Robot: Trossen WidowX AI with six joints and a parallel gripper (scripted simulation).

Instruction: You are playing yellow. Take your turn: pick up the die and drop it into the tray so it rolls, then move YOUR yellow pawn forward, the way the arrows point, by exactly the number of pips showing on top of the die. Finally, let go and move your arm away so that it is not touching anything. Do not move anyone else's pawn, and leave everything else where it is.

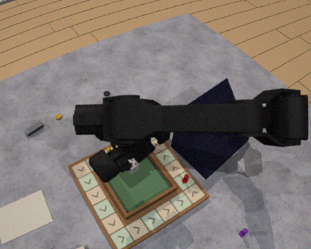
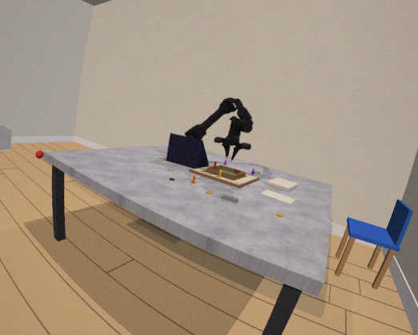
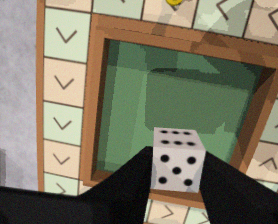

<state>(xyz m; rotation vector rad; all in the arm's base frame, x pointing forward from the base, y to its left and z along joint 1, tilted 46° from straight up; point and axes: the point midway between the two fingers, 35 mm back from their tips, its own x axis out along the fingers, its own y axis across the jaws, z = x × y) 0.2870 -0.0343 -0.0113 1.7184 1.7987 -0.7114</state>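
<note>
Now: gripper tip 100 mm to the left of the yellow pawn and 70 mm above it. The rest, counted from my gripper tip: green tray: 90 mm below, 10 mm to the left; then white die: right at my gripper tip; then red pawn: 110 mm behind, 90 mm to the left, 70 mm below.
</note>
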